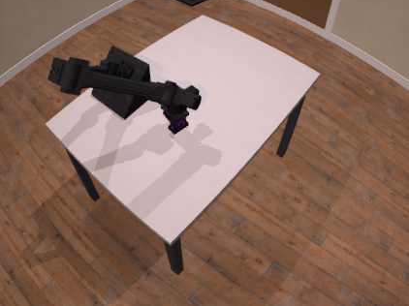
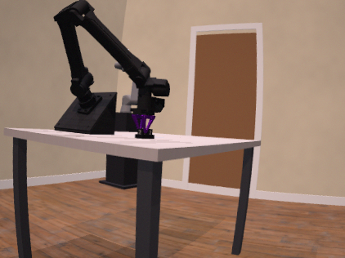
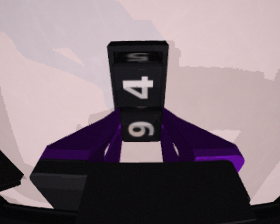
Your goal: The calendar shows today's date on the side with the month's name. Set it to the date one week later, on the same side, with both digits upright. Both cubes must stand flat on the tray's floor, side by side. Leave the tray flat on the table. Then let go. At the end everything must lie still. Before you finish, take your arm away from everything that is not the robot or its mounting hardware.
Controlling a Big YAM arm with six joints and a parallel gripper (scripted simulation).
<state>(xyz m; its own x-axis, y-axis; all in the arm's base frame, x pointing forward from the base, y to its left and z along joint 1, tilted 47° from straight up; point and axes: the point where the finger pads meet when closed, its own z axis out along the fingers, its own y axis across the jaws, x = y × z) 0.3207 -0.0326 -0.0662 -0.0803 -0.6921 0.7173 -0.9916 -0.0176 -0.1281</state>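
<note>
Right now my hand is 1 cm above the black date cube. The rest, counted from my hand: black tray (2 cm to the left, 2 cm below).
</note>
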